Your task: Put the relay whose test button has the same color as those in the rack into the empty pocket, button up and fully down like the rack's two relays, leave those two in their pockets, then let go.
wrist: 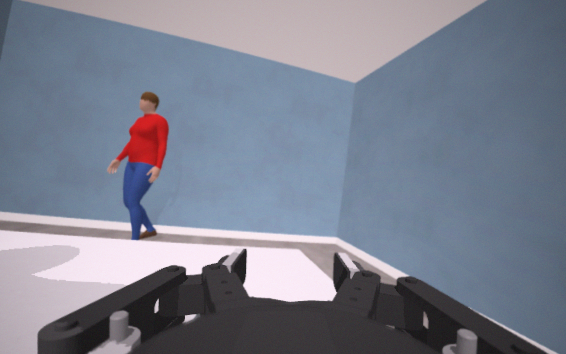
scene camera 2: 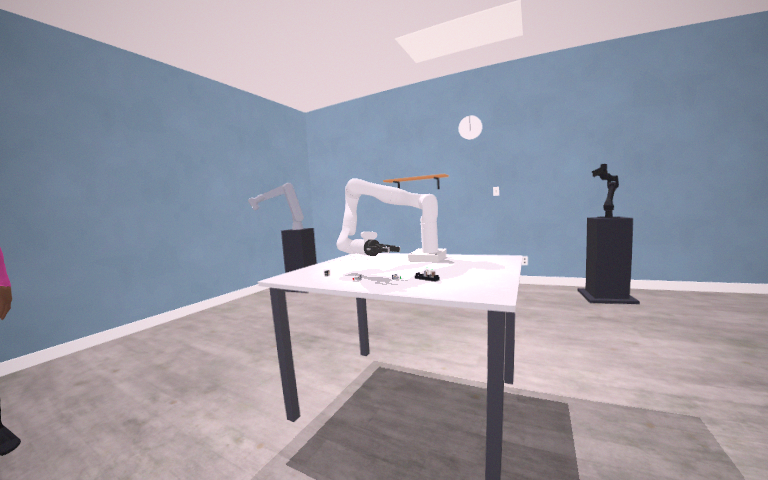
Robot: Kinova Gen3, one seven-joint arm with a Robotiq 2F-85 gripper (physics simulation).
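Pixels of known places: gripper, fingertip midpoint: [wrist: 289, 265] [scene camera 2: 394, 249]; arm's base at its link origin: [scene camera 2: 430, 251].
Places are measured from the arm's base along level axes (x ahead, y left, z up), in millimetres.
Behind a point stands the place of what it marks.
The black rack [scene camera 2: 419, 276] @[x 483, y 43, z -30 mm] stands on the table, with pale relays [scene camera 2: 429, 272] @[x 504, y 90, z -8 mm] in it; their button colour and the empty pocket are too small to make out in the scene view. A small relay with a green spot [scene camera 2: 395, 277] @[x 516, y -53, z -29 mm] is on the table, left of the rack and apart from it. A relay with a red spot [scene camera 2: 356, 277] @[x 546, y -221, z -26 mm] is farther left, and a small dark relay [scene camera 2: 326, 272] @[x 469, y -416, z -26 mm] is farthest left. My gripper [scene camera 2: 397, 249] @[x 509, y -52, z 88 mm] [wrist: 289, 265] @[x 509, y -52, z 88 mm] is partly open and empty. It points sideways above the table, well above the relays. No relay or rack shows in the wrist view.
The white table [scene camera 2: 470, 289] @[x 610, y 258, z -43 mm] [wrist: 270, 267] @[x 634, y 273, z -43 mm] carries the arm's base [scene camera 2: 427, 255] @[x 95, y 2, z -8 mm] at its back. The arm [scene camera 2: 390, 193] @[x 170, y -168, z 341 mm] arches over the back left. A person in red [wrist: 147, 140] stands beyond the table in the wrist view. Two other robot arms stand on dark pedestals [scene camera 2: 608, 260] [scene camera 2: 298, 249].
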